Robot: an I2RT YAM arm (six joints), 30 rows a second.
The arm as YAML. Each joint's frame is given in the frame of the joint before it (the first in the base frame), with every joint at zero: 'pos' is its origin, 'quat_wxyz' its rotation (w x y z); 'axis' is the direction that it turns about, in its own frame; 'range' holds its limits. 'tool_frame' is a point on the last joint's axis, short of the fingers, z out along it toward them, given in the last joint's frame.
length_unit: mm
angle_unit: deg
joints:
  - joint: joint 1
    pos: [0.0, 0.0, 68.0]
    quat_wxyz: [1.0, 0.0, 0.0, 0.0]
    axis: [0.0, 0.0, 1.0]
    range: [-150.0, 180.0]
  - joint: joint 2
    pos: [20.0, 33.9, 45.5]
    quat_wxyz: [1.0, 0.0, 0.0, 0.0]
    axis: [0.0, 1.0, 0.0]
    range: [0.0, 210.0]
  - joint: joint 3
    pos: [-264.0, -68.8, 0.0]
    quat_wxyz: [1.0, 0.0, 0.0, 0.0]
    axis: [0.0, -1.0, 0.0]
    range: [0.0, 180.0]
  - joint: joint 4
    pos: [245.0, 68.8, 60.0]
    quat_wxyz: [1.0, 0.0, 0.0, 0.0]
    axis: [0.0, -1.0, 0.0]
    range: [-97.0, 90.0]
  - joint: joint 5
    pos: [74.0, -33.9, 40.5]
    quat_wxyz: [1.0, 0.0, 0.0, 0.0]
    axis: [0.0, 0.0, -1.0]
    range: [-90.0, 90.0]
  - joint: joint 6
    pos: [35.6, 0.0, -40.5]
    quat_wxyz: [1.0, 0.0, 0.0, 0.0]
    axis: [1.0, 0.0, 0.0]
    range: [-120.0, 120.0]
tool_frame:
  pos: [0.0, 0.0, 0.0]
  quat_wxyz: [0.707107, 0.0, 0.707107, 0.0]
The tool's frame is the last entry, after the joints.
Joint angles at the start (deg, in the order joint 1, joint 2, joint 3, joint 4, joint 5, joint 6):
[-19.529 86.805 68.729 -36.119 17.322 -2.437]
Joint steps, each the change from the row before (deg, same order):
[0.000 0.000 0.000 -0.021 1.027 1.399]
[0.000 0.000 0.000 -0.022 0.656 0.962]
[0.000 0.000 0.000 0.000 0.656 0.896]
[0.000 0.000 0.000 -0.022 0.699 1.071]
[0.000 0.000 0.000 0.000 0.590 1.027]
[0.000 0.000 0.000 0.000 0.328 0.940]
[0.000 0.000 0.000 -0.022 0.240 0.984]
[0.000 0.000 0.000 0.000 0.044 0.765]
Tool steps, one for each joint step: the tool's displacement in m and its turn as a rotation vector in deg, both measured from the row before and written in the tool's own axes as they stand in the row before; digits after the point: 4 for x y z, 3 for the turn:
[0.0001 -0.0006 0.0000 1.026 0.051 1.393]
[0.0000 -0.0004 0.0000 0.656 0.027 0.955]
[0.0000 -0.0004 0.0000 0.656 -0.004 0.896]
[0.0000 -0.0004 0.0000 0.699 0.004 1.063]
[0.0000 -0.0004 0.0000 0.589 -0.025 1.027]
[0.0000 -0.0002 0.0000 0.327 -0.019 0.940]
[0.0000 -0.0002 0.0000 0.241 0.002 0.976]
[0.0000 0.0000 0.0000 0.044 -0.004 0.765]

